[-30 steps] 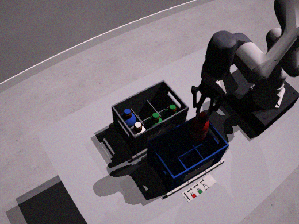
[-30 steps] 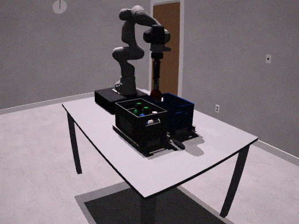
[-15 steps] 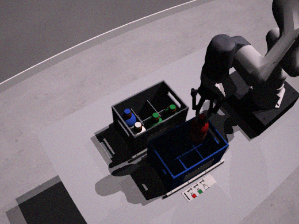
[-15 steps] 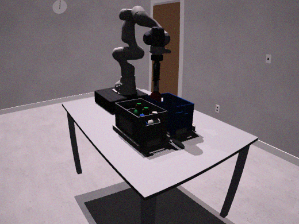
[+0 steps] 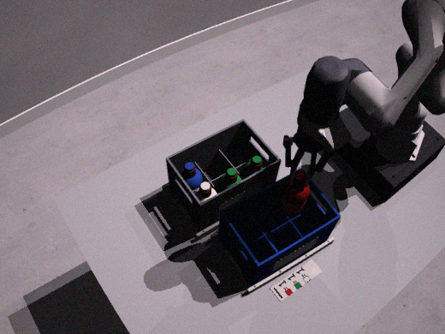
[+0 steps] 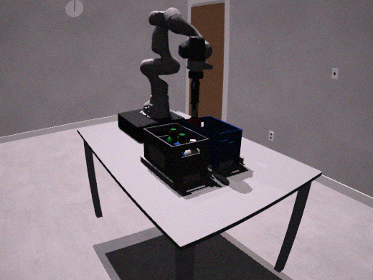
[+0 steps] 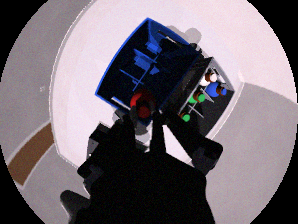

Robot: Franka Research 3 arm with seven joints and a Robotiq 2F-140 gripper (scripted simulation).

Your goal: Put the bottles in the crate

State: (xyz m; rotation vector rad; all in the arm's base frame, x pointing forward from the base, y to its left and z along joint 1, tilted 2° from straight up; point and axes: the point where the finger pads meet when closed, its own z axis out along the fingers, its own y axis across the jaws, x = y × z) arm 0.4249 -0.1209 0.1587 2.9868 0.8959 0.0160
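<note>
The red-label bottle lies 8 cm below my hand. The rest, counted from my hand: black crate (21 cm to the right, 15 cm below, 7 cm ahead); white-labelled bottle (19 cm to the right, 17 cm ahead, 15 cm below); blue crate (15 cm below, 9 cm ahead, 2 cm to the left).
</note>
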